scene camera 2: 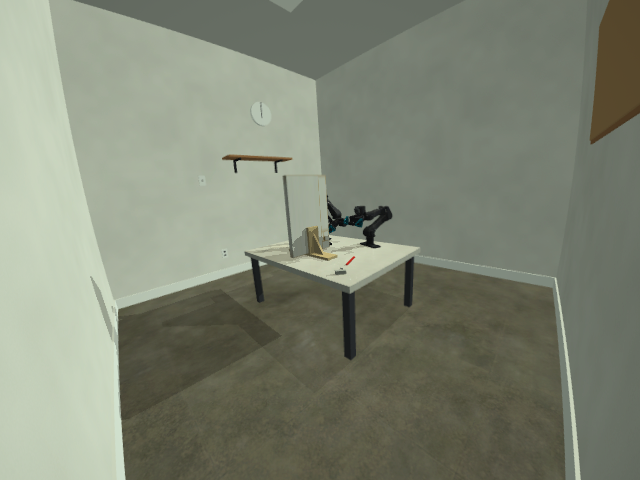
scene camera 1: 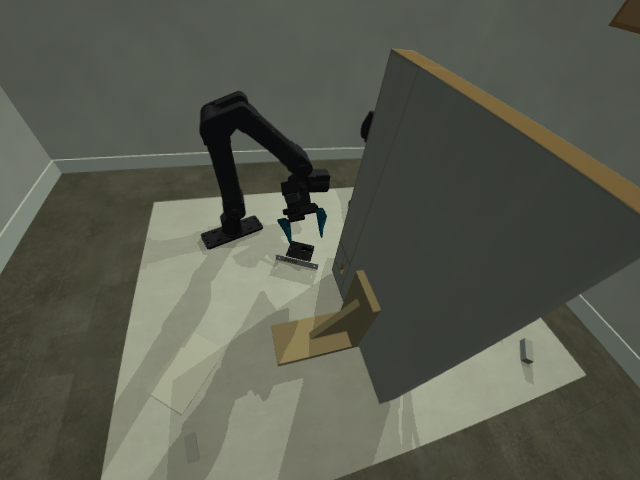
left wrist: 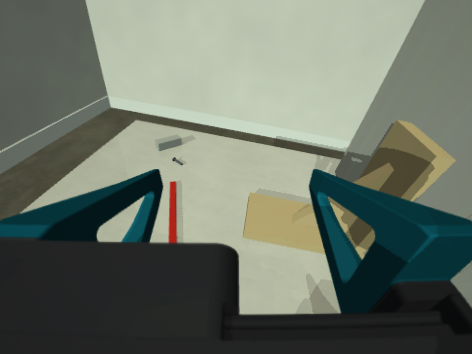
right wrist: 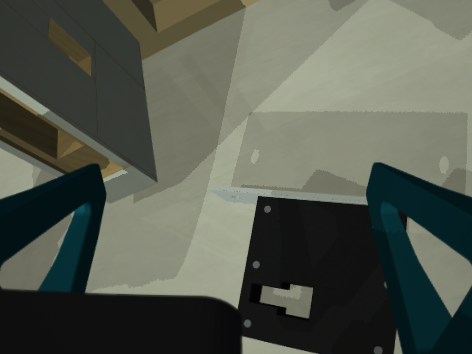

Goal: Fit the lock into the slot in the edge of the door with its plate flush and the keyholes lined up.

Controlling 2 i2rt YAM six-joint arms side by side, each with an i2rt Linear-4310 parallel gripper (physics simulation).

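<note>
The lock, a black case with a long metal plate, shows in scene camera 1 (scene camera 1: pixel 301 251) and the right wrist view (right wrist: pixel 320 240). Its plate (scene camera 1: pixel 296 261) (right wrist: pixel 232 195) is on the side away from my right arm. My right gripper (scene camera 1: pixel 306 239) (right wrist: pixel 236 178) is open above the case, which lies nearer its picture-right finger; that finger overlaps the case's edge in the right wrist view. The grey door (scene camera 1: pixel 465 206) (scene camera 2: pixel 302 211) stands upright, its edge slot showing at left in the right wrist view. My left gripper (left wrist: pixel 235 177) is open and empty, high over the table.
A wooden bracket (scene camera 1: pixel 305 346) (scene camera 2: pixel 312 240) (left wrist: pixel 277 220) braces the door. A red bar (scene camera 2: pixel 350 260) (left wrist: pixel 173 212), a screw (left wrist: pixel 178 161) and a grey block (scene camera 2: pixel 340 271) (left wrist: pixel 170 143) lie on the table (scene camera 2: pixel 382 260). Another grey block (scene camera 1: pixel 526 351) lies behind the door in scene camera 1.
</note>
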